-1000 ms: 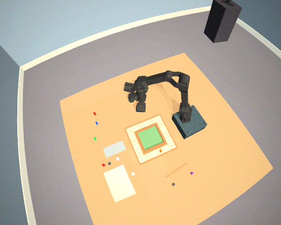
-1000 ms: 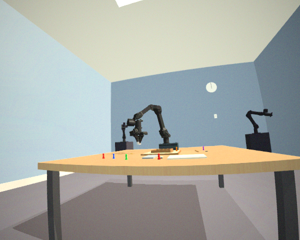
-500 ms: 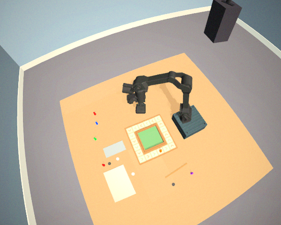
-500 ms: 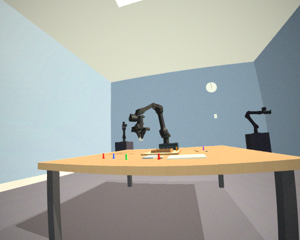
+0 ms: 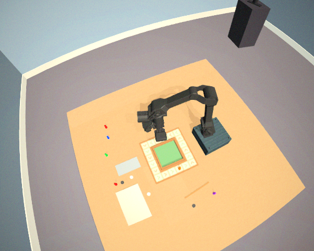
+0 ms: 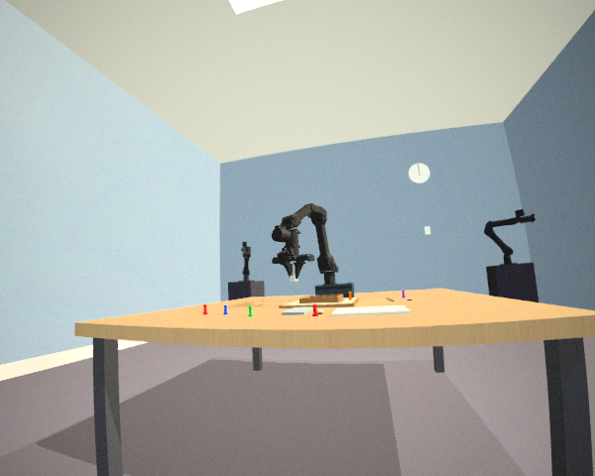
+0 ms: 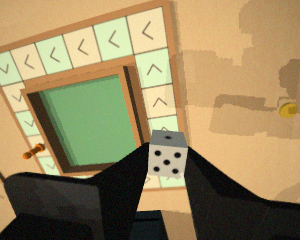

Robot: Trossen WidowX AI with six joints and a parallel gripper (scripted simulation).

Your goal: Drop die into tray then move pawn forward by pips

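Now: the orange pawn 23 cm to the left of my gripper tip, 8 cm below it and 5 cm behind it. Round my gripper tip: yellow disc (17 cm to the right, 11 cm below, 1 cm behind); then white die (right at my gripper tip); then green dice tray (12 cm to the left, 11 cm below, 2 cm behind).
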